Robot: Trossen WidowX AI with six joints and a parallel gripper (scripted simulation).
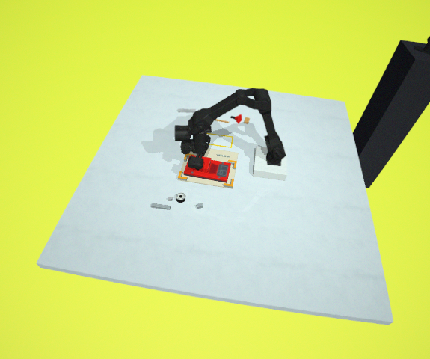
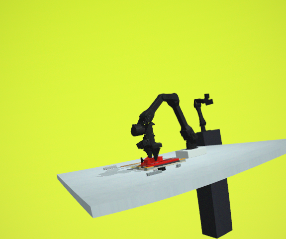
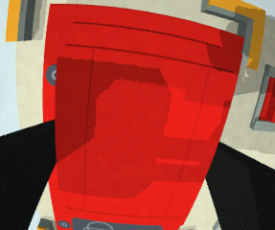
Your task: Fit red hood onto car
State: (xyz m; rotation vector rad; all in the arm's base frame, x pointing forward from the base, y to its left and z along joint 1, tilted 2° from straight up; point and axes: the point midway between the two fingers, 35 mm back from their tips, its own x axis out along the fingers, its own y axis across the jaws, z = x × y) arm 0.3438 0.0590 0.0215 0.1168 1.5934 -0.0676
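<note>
Now: the red hood 1 cm above my gripper tip. Round my gripper tip: thin rod 37 cm to the right, 4 cm below, 4 cm behind; then black wheel 18 cm to the left, 6 cm ahead, 3 cm below; then grey engine block 2 cm below.
</note>
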